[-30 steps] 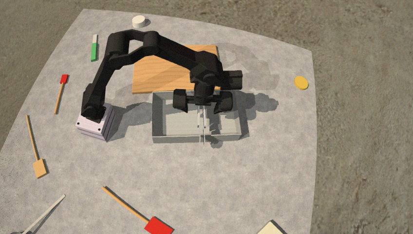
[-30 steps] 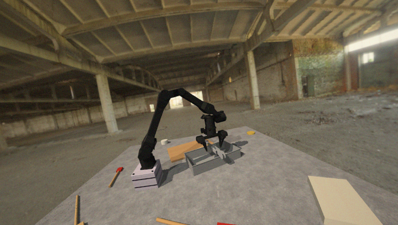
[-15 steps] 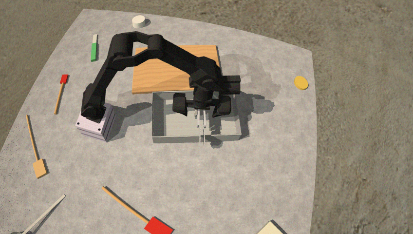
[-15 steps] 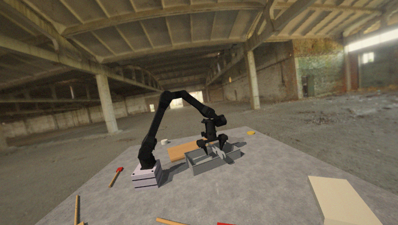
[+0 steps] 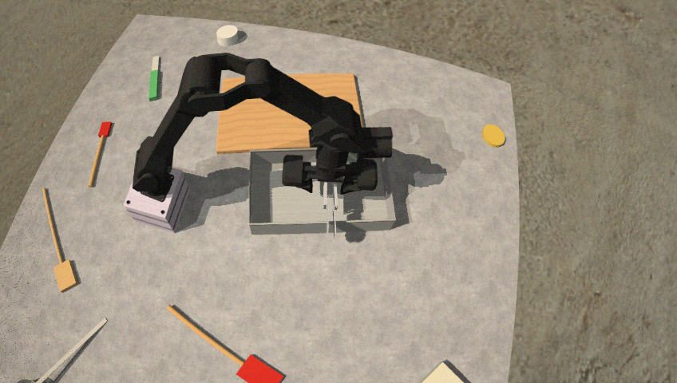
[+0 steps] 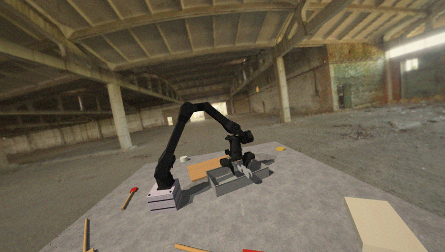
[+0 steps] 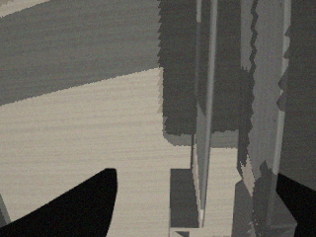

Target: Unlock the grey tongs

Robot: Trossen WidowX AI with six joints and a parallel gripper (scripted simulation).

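My gripper tip is now 20 mm past the grey roasting tin. The rest, counted from my gripper tip: yellow disc 380 mm ahead, 340 mm to the left, 20 mm below; then yellow lock piece 30 mm behind, 80 mm to the left, 40 mm above; then wooden board 160 mm behind, 200 mm to the left, 20 mm below.
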